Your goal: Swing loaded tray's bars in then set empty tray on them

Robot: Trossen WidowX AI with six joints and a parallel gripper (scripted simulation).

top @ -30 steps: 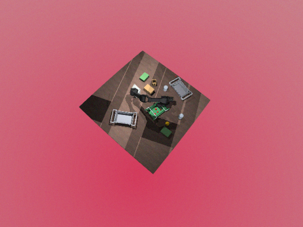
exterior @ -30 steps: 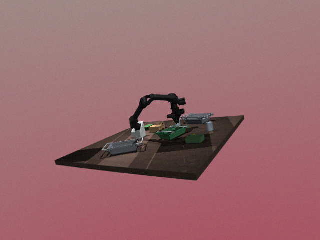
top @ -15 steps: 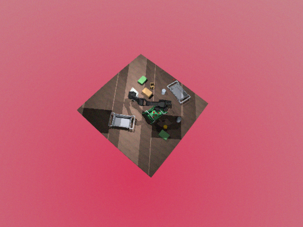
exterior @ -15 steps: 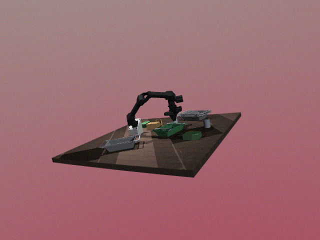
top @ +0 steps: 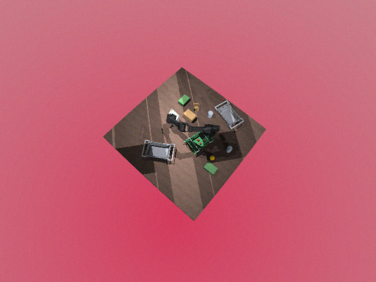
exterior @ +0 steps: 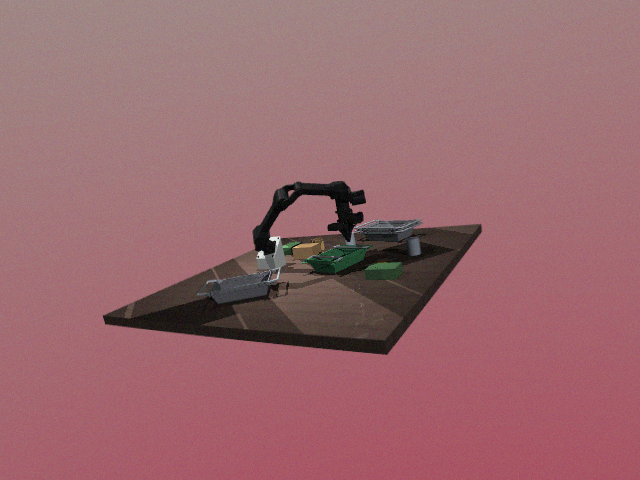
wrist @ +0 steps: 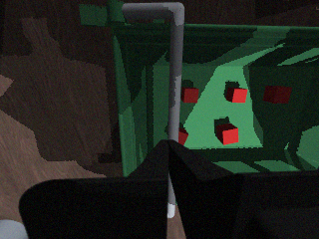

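My gripper tip is now 43 cm to the left of the grey tray, 29 cm past it and 4 cm above it. The rest, counted from my gripper tip: brown crate 30 cm behind, 24 cm to the left, 7 cm below; then yellow disc 19 cm ahead, 14 cm to the right, 8 cm below.
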